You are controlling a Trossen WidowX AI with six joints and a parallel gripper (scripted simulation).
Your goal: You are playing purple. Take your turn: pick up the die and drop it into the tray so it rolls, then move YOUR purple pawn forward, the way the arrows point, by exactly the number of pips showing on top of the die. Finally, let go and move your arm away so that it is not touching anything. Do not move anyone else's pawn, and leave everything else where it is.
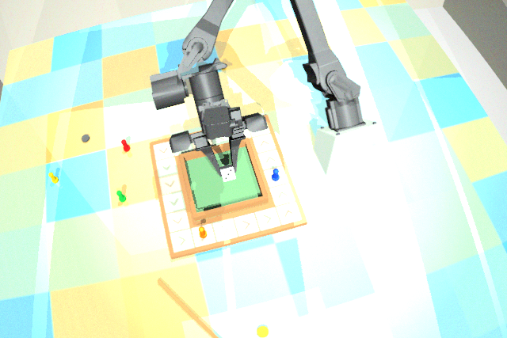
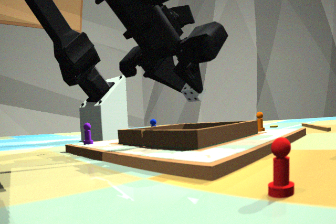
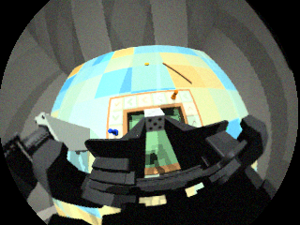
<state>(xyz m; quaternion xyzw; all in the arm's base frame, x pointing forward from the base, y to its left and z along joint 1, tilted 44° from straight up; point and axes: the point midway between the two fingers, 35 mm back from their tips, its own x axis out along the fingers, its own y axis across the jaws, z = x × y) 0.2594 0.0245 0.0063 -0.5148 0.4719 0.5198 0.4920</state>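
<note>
My gripper tip is right at the white die. The rest, counted from my gripper tip: orange pawn (80 mm to the left, 70 mm ahead, 60 mm below); green tray (80 mm below, 30 mm to the right, 10 mm ahead); blue pawn (100 mm behind, 60 mm below, 10 mm to the right).
</note>
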